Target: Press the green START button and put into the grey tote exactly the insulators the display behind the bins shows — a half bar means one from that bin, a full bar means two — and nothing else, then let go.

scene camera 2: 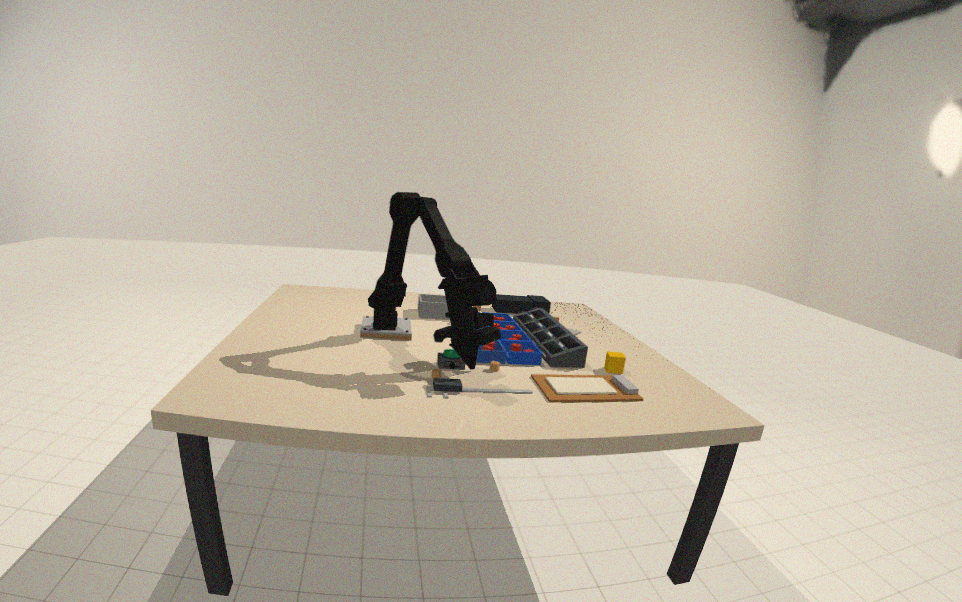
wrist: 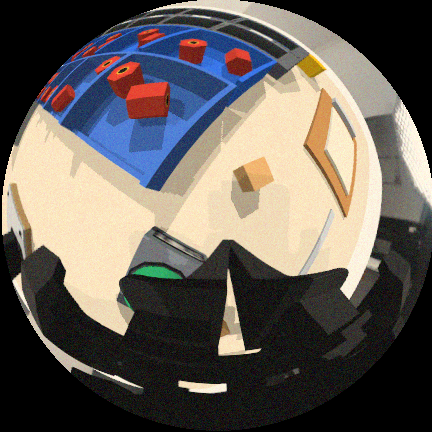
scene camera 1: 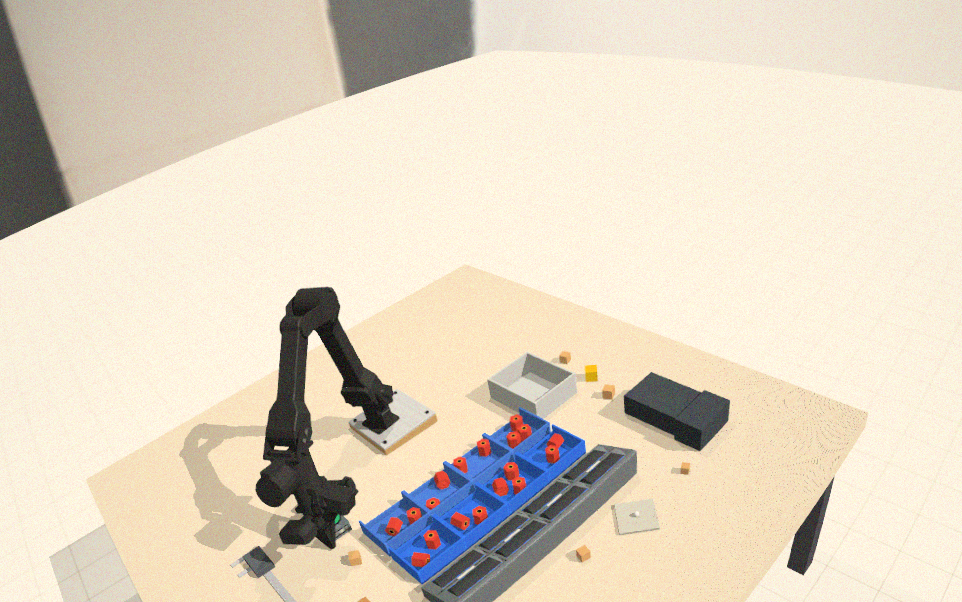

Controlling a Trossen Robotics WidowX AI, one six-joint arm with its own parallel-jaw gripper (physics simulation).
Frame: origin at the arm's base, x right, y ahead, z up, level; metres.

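Seen in the pictures: gripper, fingertip midpoint: [scene camera 2: 472, 369] [wrist: 226, 244] [scene camera 1: 333, 547]; arm's base, link origin: [scene camera 2: 384, 326] [scene camera 1: 380, 421].
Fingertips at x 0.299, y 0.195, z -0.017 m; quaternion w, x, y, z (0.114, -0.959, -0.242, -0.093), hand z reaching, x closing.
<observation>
Pixels of each thing's top centre, then the offset from my fingertips to it.
- green button cap, top centre: [wrist: 154, 306] [scene camera 1: 327, 513] [scene camera 2: 452, 350] dx -0.036, dy -0.047, dz +0.035 m
- grey tote, top centre: [scene camera 1: 531, 376] [scene camera 2: 441, 298] dx -0.575, dy +0.018, dz +0.048 m
- small orange cube, top centre: [wrist: 259, 172] [scene camera 1: 353, 554] [scene camera 2: 495, 362] dx -0.010, dy +0.058, dz +0.014 m
- dark-headed tool, top centre: [scene camera 1: 268, 584] [scene camera 2: 482, 385] dx +0.143, dy -0.014, dz +0.014 m
- orange-framed board, top centre: [scene camera 2: 587, 381] [wrist: 347, 139] dx +0.126, dy +0.249, dz +0.012 m
- black box, top centre: [scene camera 1: 675, 398] [scene camera 2: 521, 297] dx -0.663, dy +0.336, dz +0.050 m
- yellow cube, top centre: [scene camera 1: 590, 368] dx -0.693, dy +0.096, dz +0.021 m
My gripper [scene camera 1: 332, 545] [scene camera 2: 471, 367] [wrist: 226, 244] is shut and empty, pointing down low beside the START button. The green button cap [scene camera 1: 337, 519] [scene camera 2: 449, 352] [wrist: 157, 272] is partly hidden by the gripper; whether they touch cannot be told. Red insulators [scene camera 1: 432, 539] [wrist: 148, 100] lie in the compartments of the blue bins [scene camera 1: 423, 576] [scene camera 2: 528, 357] [wrist: 165, 172]. The display [scene camera 1: 567, 528] [wrist: 287, 65] stands behind the bins, with thin light bars in its dark windows, too small to read. The grey tote [scene camera 1: 510, 397] [scene camera 2: 430, 306] stands beyond the bins; no insulator shows inside it in scene camera 1.
A small orange cube [scene camera 1: 354, 557] [scene camera 2: 494, 366] [wrist: 254, 174] lies between gripper and bins. A dark-headed tool [scene camera 1: 259, 560] [scene camera 2: 446, 384] and an orange-framed board [scene camera 2: 537, 383] [wrist: 320, 125] lie nearby. A black box [scene camera 1: 659, 408] stands right of the tote, with a yellow cube [scene camera 1: 590, 373] between.
</observation>
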